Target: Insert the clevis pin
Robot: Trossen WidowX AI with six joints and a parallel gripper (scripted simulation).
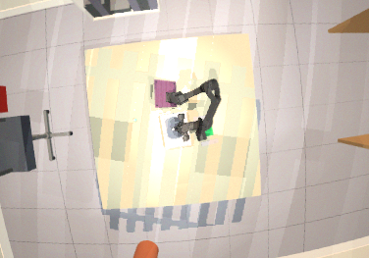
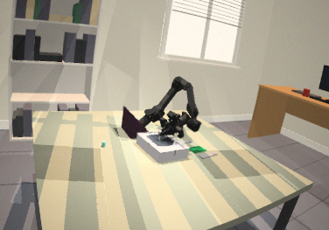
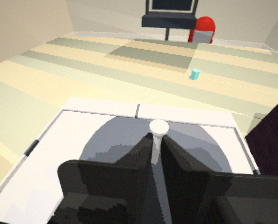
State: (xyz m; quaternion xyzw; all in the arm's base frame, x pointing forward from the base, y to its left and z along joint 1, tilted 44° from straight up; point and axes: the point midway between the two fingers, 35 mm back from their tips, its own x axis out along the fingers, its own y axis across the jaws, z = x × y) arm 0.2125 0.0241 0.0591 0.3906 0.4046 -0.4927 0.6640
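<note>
Right now the steel clevis pin is 1 cm to the left of my gripper tip and 1 cm below it. The rest, counted from my gripper tip: green flat square 3 cm ahead, 24 cm to the left, 9 cm below; then rimmed tray 1 cm ahead, 2 cm to the left, 5 cm below; then grey aluminium disc 1 cm to the left, 3 cm below.
</note>
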